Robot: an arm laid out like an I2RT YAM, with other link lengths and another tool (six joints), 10 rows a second.
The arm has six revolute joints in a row. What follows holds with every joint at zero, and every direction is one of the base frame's.
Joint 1 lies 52.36 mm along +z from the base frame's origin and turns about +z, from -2.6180 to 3.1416 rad.
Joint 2 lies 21.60 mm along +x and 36.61 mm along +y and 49.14 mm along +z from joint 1 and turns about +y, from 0.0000 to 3.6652 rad.
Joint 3 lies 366.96 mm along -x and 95.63 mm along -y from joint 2 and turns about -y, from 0.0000 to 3.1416 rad.
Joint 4 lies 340.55 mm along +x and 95.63 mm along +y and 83.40 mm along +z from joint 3 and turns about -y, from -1.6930 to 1.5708 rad.
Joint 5 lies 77.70 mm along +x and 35.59 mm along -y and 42.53 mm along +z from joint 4 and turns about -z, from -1.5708 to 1.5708 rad.
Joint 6 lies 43.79 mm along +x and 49.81 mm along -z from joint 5 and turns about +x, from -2.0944 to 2.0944 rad.
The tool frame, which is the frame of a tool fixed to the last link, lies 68.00 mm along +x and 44.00 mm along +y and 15.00 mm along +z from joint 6; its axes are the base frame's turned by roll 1.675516, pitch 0.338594 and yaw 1.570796 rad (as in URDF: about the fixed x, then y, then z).
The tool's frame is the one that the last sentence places.
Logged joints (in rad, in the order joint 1, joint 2, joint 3, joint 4, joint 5, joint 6), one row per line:
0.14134, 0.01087, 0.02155, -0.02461, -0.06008, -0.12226
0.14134, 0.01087, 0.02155, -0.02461, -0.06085, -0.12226
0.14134, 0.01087, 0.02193, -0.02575, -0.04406, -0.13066
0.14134, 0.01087, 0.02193, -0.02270, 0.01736, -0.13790
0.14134, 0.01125, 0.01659, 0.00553, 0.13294, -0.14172
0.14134, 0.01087, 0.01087, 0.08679, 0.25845, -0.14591
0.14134, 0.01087, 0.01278, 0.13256, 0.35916, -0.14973
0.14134, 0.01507, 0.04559, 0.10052, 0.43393, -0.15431
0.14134, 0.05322, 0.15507, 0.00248, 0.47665, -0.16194
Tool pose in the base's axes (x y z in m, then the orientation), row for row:
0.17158, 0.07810, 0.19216, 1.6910, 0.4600, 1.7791
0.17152, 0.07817, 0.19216, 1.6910, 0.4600, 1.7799
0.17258, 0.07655, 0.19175, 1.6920, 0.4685, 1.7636
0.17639, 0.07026, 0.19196, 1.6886, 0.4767, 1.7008
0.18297, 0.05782, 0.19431, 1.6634, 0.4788, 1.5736
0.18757, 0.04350, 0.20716, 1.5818, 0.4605, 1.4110
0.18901, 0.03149, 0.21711, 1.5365, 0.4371, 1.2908
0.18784, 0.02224, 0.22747, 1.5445, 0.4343, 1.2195
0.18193, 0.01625, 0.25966, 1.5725, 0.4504, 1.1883
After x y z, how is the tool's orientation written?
As angles about the fixed x, y, z axes (roll, pitch, yaw), in radians.
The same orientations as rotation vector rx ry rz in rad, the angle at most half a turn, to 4 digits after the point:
0.8117, 1.5722, 0.9375
0.8111, 1.5727, 0.9381
0.8167, 1.5659, 0.9190
0.8522, 1.5316, 0.8696
0.9183, 1.4483, 0.7919
0.9699, 1.3096, 0.7348
1.0175, 1.2093, 0.6855
1.0641, 1.1694, 0.6277
1.0940, 1.1701, 0.5762

